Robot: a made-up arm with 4 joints. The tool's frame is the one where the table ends. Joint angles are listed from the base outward.
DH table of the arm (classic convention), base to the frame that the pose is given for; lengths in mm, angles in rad. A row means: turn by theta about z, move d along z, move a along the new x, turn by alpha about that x. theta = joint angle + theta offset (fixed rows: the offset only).
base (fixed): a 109  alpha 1.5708  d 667  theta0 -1.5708
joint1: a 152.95  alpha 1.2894  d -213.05  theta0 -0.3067
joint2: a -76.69  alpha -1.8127  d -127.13  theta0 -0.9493
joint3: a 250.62  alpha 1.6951  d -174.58  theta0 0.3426
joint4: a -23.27  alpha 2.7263  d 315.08  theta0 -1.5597
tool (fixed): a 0  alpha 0  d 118.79  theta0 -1.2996
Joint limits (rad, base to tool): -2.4..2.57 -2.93..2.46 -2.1..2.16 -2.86..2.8
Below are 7 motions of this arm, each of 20 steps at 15 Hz.
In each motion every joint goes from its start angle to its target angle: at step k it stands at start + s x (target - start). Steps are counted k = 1, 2, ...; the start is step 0. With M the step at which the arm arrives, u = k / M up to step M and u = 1 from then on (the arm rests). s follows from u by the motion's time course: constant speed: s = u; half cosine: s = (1 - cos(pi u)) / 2; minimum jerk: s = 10 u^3 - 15 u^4 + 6 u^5.
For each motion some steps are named. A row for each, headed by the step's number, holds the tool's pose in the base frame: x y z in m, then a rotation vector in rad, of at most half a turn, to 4 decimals.
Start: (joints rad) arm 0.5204 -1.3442 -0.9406 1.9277
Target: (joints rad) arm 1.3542 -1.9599 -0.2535 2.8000
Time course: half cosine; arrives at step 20
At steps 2, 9, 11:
2: 0.0533 -0.1630 0.4854 -1.2352 -0.0447 -0.7706
9: 0.0778 -0.1604 0.5058 -1.2975 -0.4239 -0.8888
11: 0.0793 -0.1502 0.5155 -1.2984 -0.5388 -0.9225

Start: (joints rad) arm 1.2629 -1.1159 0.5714 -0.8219
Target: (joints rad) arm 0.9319 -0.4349 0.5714 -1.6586
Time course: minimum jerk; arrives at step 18
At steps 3, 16, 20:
3: 0.3858 0.0307 0.6509 -0.5526 -0.2395 2.0230
16: 0.5369 -0.0793 0.7592 -0.7696 0.0486 2.1466
20: 0.5382 -0.0812 0.7604 -0.7701 0.0538 2.1470

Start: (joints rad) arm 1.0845 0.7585 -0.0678 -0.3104
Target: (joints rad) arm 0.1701 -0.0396 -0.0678 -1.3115
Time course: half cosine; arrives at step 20
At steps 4, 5, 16, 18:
4: 0.3591 -0.4021 0.7860 -1.2575 -0.2948 -0.3881
5: 0.3642 -0.4041 0.7690 -1.1851 -0.2595 -0.3053
16: 0.4396 -0.3070 0.5515 -0.0535 -0.2122 0.9224
18: 0.4455 -0.2865 0.5397 0.0458 -0.2516 1.0352

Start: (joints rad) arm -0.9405 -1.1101 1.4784 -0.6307
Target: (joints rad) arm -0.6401 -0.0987 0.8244 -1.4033
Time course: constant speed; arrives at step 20
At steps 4, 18, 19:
4: 0.3480 -0.3724 0.8550 0.2331 -2.3032 0.1423
18: 0.5426 -0.2950 0.7097 -0.0470 -1.3667 0.9670
19: 0.5490 -0.2966 0.6925 -0.0451 -1.2960 1.0048

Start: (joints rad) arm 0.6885 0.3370 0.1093 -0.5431
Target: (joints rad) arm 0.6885 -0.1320 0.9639 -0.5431
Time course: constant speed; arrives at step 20
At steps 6, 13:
6: 0.4871 -0.3123 0.7466 -0.9935 -0.4732 0.4039
13: 0.5243 -0.2204 0.7967 -1.0560 -0.7148 0.6984

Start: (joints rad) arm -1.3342 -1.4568 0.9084 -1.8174
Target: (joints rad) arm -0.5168 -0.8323 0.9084 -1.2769
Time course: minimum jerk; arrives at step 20
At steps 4, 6, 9, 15, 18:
4: 0.2950 -0.3862 0.8005 -0.2382 -2.9430 0.7948
6: 0.3140 -0.3664 0.8205 -0.1479 -2.8431 0.8956
9: 0.3560 -0.3174 0.8527 -0.0013 -2.5765 1.0778
15: 0.4289 -0.2283 0.8661 0.0428 -1.9967 1.2428
18: 0.4410 -0.2151 0.8631 0.0176 -1.8890 1.2482

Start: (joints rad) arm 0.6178 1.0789 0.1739 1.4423
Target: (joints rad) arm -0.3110 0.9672 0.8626 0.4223
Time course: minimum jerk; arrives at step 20
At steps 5, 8, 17, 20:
5: 0.4089 -0.4991 0.7209 -1.3640 -0.8810 -2.3313
8: 0.4260 -0.4950 0.6772 -1.3007 -0.7499 -2.0247
17: 0.4714 -0.4590 0.5698 -0.9171 -0.5600 -1.1749
20: 0.4732 -0.4572 0.5665 -0.8991 -0.5586 -1.1435

